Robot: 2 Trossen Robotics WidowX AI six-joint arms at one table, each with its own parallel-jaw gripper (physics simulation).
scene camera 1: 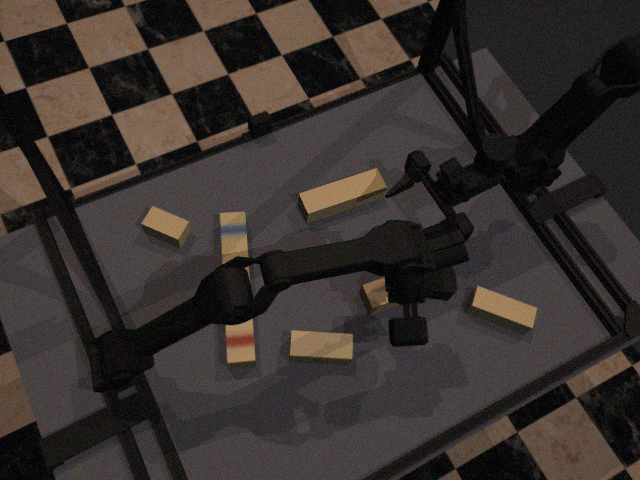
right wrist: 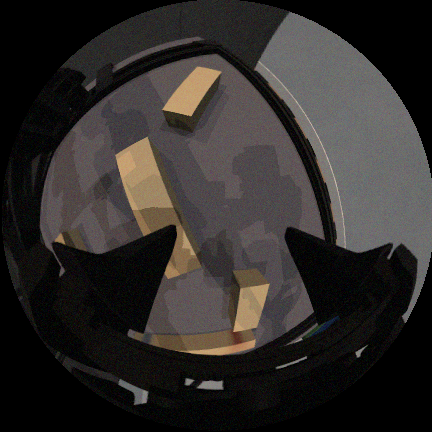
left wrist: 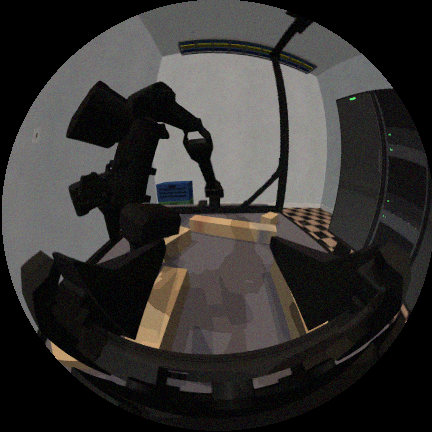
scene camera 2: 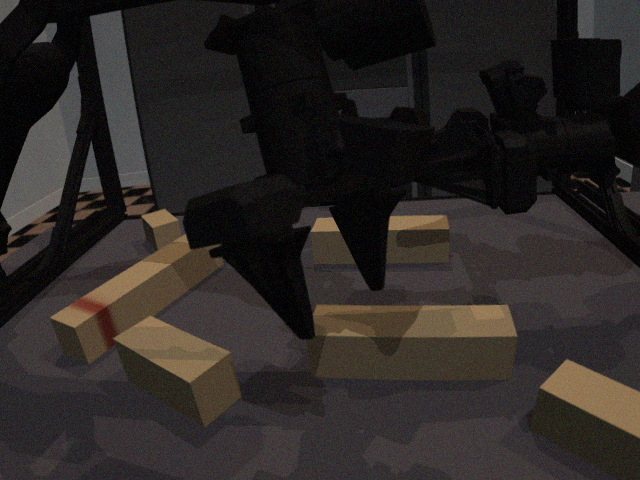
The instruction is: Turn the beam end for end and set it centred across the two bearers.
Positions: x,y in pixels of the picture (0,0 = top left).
Labels:
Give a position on a beam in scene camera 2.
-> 85,329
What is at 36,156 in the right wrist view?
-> My left gripper.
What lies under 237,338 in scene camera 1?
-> A beam.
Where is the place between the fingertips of my right gripper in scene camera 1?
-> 409,313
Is my right gripper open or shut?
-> Open.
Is my left gripper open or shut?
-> Open.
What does my left gripper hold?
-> Nothing.

